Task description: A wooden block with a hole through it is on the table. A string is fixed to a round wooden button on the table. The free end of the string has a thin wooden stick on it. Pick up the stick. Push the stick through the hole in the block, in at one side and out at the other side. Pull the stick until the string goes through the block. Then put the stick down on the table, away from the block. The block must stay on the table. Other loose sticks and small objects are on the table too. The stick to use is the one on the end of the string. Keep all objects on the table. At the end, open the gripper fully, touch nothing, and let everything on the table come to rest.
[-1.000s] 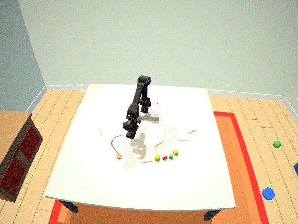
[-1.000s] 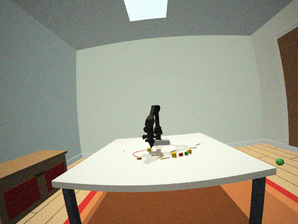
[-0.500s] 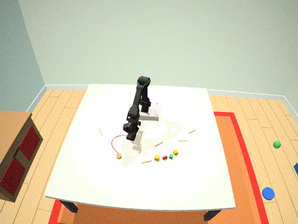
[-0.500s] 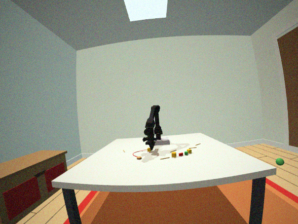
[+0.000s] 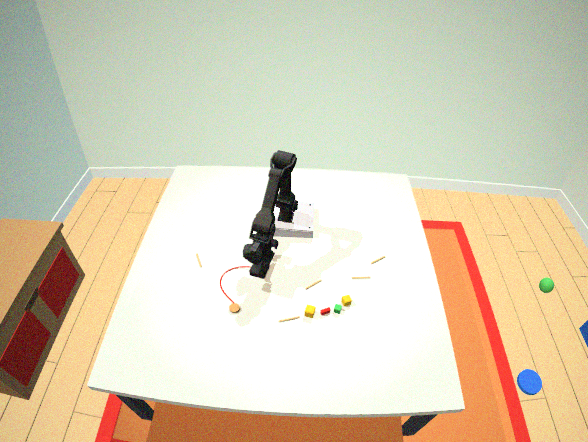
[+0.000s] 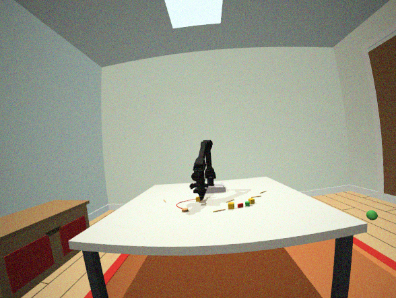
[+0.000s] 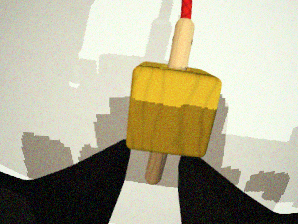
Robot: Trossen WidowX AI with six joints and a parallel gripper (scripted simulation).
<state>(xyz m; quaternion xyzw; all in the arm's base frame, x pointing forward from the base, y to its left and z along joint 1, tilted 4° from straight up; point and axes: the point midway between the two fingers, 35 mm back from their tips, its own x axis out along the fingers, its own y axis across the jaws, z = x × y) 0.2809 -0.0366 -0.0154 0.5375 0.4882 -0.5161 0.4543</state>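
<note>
Now: the yellow block 3 cm to the right of my gripper tip and 1 cm above it. Also, from my gripper tip: thin wooden stick (1 cm behind, 4 cm to the right); then red block (15 cm ahead, 26 cm to the left); then round wooden button (19 cm ahead, 8 cm to the right).
</note>
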